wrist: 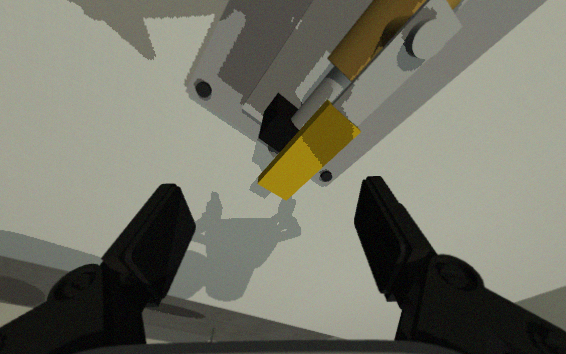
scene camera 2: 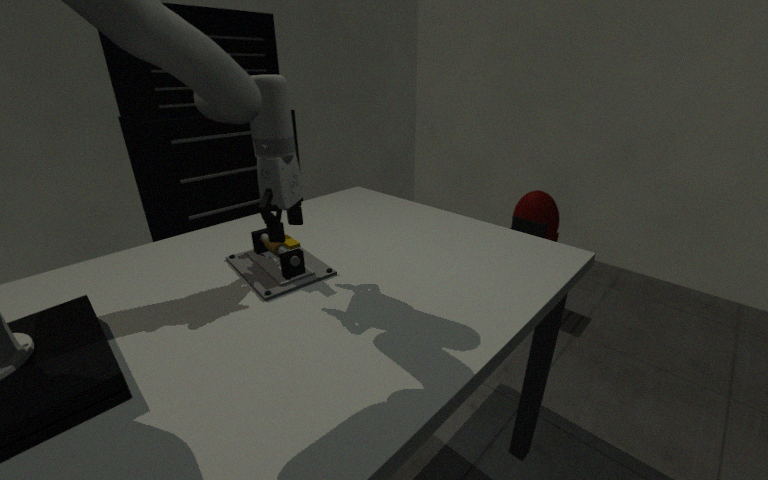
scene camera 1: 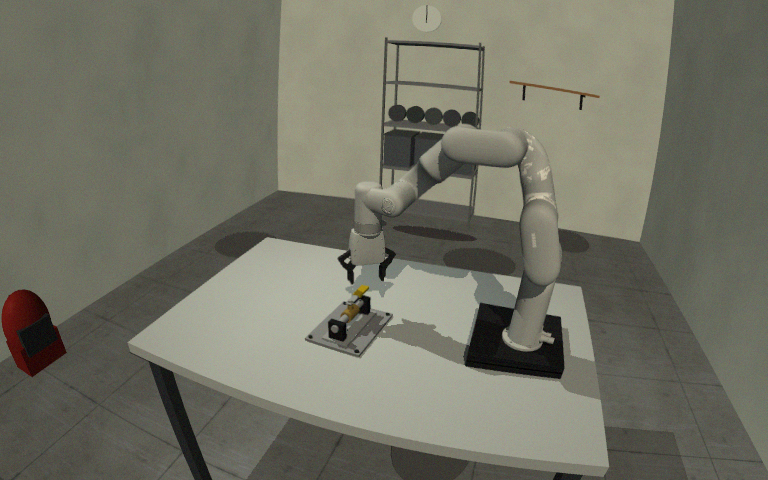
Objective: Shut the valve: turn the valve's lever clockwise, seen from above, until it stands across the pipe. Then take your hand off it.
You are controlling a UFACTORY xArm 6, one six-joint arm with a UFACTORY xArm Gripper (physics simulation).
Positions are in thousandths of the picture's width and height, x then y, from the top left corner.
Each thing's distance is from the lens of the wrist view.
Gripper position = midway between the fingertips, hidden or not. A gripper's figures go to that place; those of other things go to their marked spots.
gripper (wrist: 481, 572): 0.10 m
yellow-ended valve lever (wrist: 591, 355): 0.11 m
grey plate (wrist: 428, 134): 0.19 m
The marked spots on the grey plate and the yellow-ended valve lever are 0.11 m apart.
